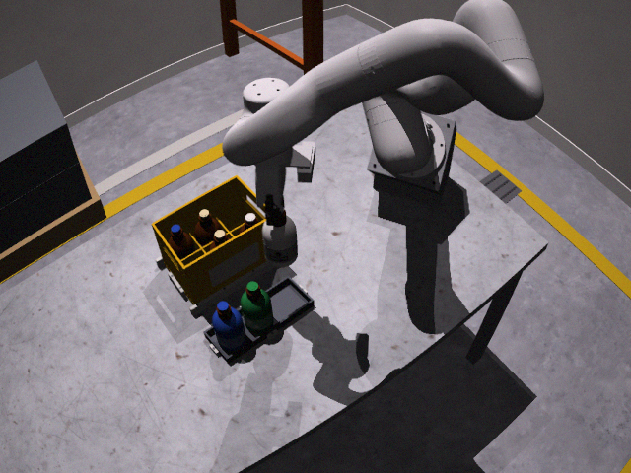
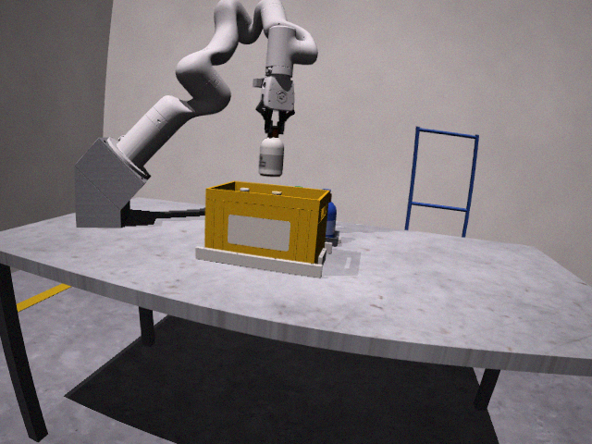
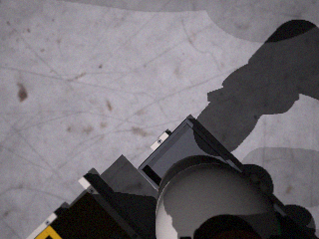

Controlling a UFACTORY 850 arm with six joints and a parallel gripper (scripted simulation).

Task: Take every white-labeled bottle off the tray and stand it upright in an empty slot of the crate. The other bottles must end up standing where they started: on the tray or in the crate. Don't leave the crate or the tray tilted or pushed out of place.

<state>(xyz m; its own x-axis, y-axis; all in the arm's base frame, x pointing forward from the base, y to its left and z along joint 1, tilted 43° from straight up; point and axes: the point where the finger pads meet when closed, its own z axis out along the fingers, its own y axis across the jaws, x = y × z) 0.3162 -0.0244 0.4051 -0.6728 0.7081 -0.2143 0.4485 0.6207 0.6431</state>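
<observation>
My gripper is now 7 cm above the white-labeled bottle. The rest, counted from my hand: crate: 9 cm ahead, 20 cm to the right, 25 cm below; green bottle: 8 cm ahead, 3 cm to the left, 25 cm below; blue bottle: 17 cm ahead, 4 cm to the left, 25 cm below.
</observation>
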